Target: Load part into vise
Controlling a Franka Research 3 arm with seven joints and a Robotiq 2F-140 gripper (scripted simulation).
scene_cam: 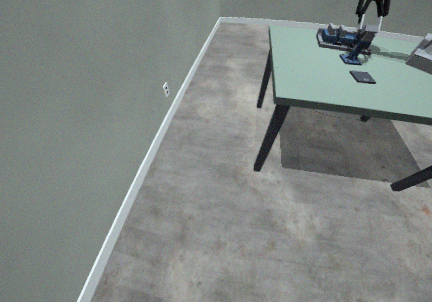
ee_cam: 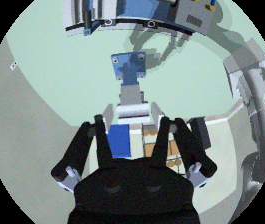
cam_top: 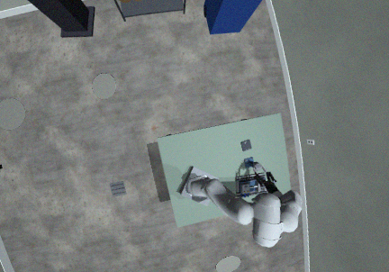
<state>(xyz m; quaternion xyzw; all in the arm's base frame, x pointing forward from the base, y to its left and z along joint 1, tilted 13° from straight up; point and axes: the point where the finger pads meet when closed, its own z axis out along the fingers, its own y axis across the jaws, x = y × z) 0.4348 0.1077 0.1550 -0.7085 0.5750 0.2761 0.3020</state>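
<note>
My hand is 10 mm past the part, 20 mm to the right of it and 10 mm above it. From my hand the other things lie so: vise: 20 mm ahead, 190 mm to the right, 130 mm below.
</note>
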